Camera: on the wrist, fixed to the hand. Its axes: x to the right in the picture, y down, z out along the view.
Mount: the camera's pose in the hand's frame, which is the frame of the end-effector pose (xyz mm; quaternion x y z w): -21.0 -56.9 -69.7 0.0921 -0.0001 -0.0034 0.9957
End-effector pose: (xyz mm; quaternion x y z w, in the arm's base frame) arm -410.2 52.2 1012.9 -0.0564 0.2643 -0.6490 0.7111
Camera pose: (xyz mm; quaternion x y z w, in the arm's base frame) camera -492.7 81.9 983.8 0.0084 0.2031 -0.6730 0.7111
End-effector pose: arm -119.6 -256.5 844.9 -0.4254 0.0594 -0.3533 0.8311
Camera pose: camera -193.6 -311.6 839.3 -0.3473 0.0251 -0.3600 0.8655
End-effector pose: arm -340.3 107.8 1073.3 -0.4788 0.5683 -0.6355 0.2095
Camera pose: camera -374.0 176.3 1125.3 -0.4595 0.5057 -0.6858 0.2506
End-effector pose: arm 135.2 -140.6 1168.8 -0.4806 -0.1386 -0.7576 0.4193
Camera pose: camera 52.7 -138.1 1127.2 -0.4395 -0.2095 -0.7430 0.4592
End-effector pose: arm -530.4 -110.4 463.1 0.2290 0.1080 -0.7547 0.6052
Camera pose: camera -566.8 -47.7 405.8 0.2833 0.0387 -0.7635 0.5790
